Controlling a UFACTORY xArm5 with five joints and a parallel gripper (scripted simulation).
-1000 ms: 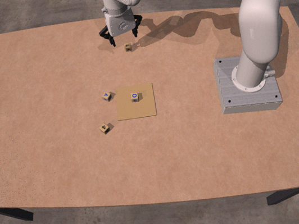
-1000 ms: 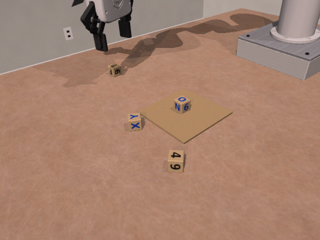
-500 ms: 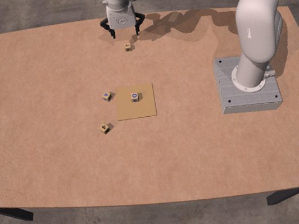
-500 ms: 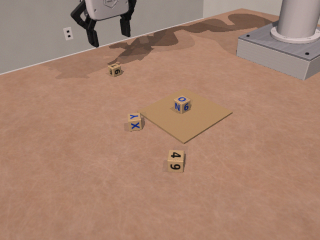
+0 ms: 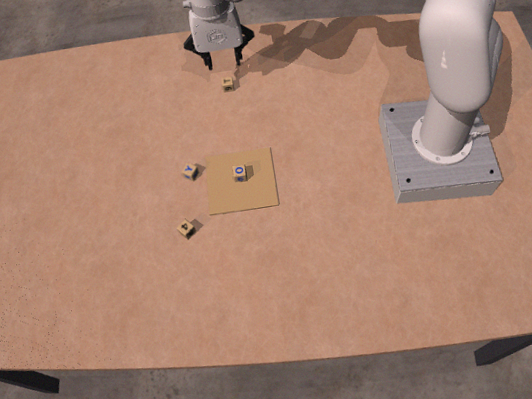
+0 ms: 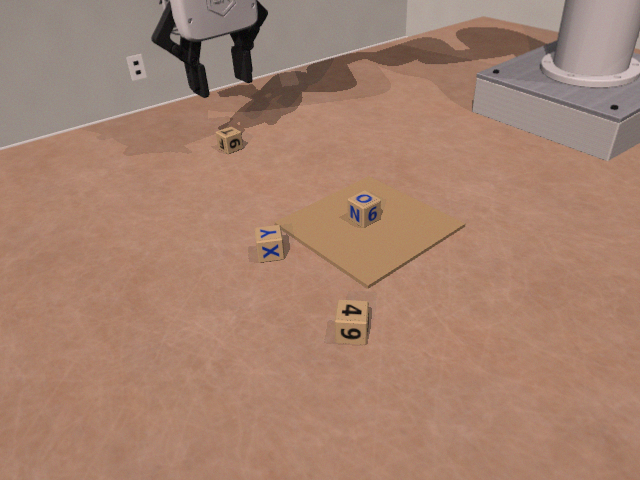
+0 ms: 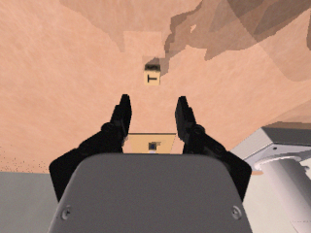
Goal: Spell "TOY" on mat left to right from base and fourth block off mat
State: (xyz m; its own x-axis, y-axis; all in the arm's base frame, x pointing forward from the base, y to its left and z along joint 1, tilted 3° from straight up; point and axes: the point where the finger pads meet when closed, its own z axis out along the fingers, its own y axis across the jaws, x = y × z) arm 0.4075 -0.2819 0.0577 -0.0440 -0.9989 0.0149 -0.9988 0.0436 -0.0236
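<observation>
Now: the T block 90 mm below my hand. Also, from my hand: O block 250 mm to the left, 90 mm below, 10 mm ahead; then tan mat 260 mm to the left, 100 mm below, 10 mm ahead.
</observation>
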